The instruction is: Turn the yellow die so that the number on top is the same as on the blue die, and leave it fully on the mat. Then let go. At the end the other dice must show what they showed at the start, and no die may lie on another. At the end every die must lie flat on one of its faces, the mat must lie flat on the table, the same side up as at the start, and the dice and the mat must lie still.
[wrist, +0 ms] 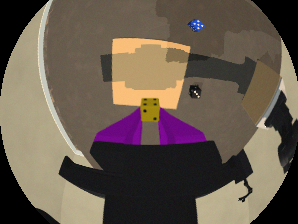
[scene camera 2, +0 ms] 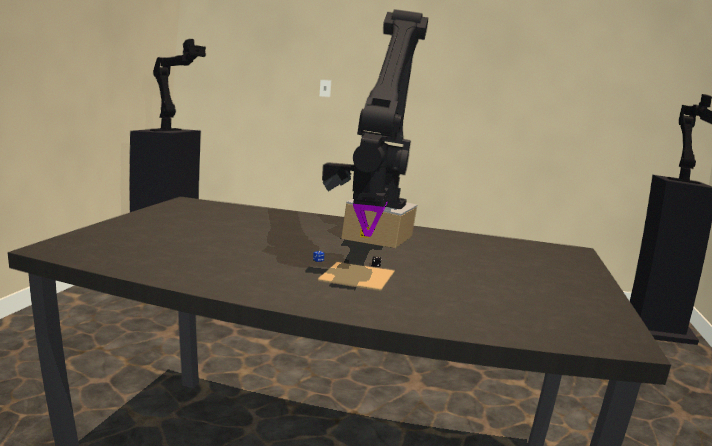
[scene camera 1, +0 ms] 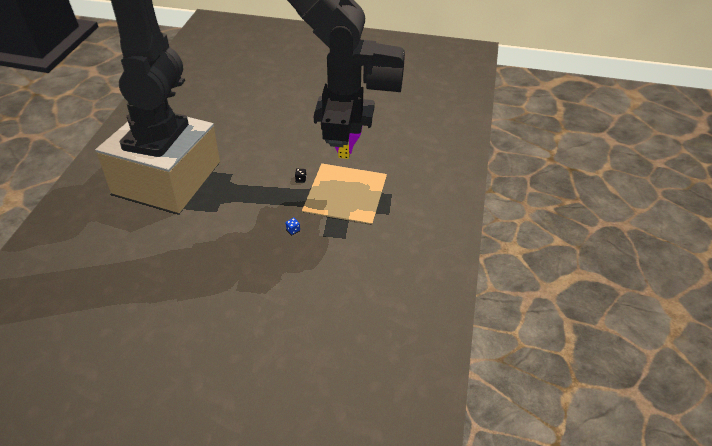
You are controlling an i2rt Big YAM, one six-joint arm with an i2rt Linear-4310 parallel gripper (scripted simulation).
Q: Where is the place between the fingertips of my gripper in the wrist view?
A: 150, 111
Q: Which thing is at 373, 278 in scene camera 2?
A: An orange mat.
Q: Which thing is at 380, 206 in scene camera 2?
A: My gripper.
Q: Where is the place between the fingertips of my gripper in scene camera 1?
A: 344, 151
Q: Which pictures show the orange mat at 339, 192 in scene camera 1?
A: The wrist view, scene camera 2 and scene camera 1: all of them.
